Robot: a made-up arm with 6 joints.
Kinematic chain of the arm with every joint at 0, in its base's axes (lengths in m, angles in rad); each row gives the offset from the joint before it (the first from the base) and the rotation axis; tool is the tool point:
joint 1: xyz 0 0 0.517 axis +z
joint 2: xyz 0 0 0 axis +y
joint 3: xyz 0 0 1.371 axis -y
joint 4: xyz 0 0 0 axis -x
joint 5: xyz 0.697 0 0 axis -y
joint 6: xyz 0 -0.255 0 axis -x
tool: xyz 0 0 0
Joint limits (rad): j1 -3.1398..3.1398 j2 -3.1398..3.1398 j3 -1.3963..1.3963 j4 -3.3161..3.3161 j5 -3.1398..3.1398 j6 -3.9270..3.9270
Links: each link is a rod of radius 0.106 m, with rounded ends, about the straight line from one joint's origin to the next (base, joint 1, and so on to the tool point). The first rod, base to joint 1, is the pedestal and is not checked.
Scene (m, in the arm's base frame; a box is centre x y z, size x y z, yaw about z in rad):
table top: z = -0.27
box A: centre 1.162 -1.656 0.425 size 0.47 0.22 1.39 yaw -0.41
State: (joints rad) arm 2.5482 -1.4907 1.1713 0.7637 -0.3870 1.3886
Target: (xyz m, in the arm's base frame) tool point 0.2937 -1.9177 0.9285
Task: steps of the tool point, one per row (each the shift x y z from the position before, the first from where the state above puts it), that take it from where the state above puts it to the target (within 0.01 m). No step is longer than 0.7 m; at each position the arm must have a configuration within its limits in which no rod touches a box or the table.
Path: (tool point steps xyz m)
1: -0.3016 -0.1131 0.6020
2: -0.4210 0.0817 0.5029
3: -0.4491 0.2784 0.3451
4: 0.0599 -0.4939 -0.3448
5: -0.1348 -0.4131 -0.4510
6: -0.2758 -0.2549 -0.5174

